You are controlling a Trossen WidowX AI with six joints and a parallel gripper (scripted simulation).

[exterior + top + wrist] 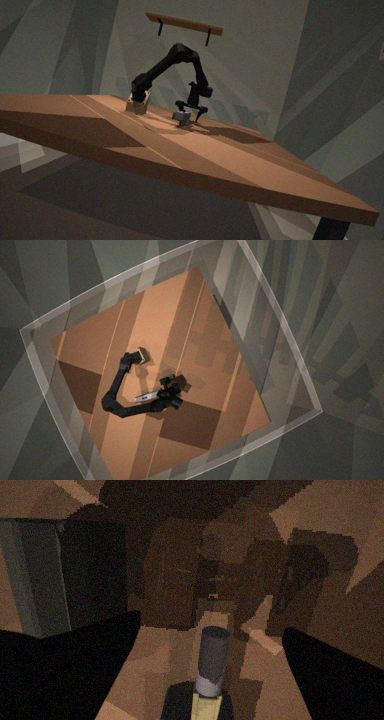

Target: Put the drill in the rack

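My gripper tip is now 5 cm to the left of the drill and 3 cm below it. From my gripper tip the other things lie so: rack: 8 cm behind, 2 cm to the left, 1 cm above.
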